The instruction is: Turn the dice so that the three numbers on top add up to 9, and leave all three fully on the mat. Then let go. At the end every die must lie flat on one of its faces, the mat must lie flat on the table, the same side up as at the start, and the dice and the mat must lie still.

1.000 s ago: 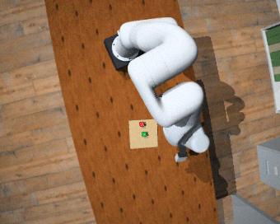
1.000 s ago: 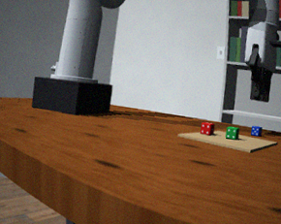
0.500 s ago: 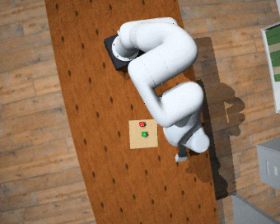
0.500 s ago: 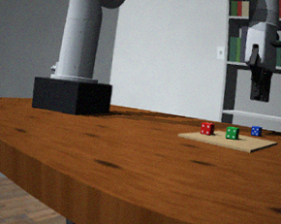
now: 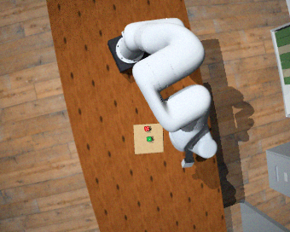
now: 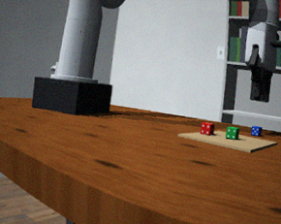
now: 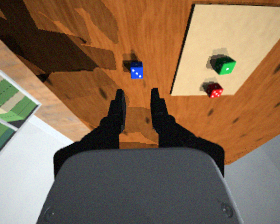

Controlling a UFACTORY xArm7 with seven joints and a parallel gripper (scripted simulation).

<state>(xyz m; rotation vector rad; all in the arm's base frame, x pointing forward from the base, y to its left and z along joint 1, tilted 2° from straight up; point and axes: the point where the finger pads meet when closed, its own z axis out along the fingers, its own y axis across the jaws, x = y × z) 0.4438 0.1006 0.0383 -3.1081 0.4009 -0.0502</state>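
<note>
The blue die lies 9 cm below my hand. From my hand the other things lie so: red die 8 cm behind, 13 cm to the right, 8 cm below; then tan mat 3 cm behind, 14 cm to the right, 9 cm below; then green die 3 cm behind, 14 cm to the right, 8 cm below.
</note>
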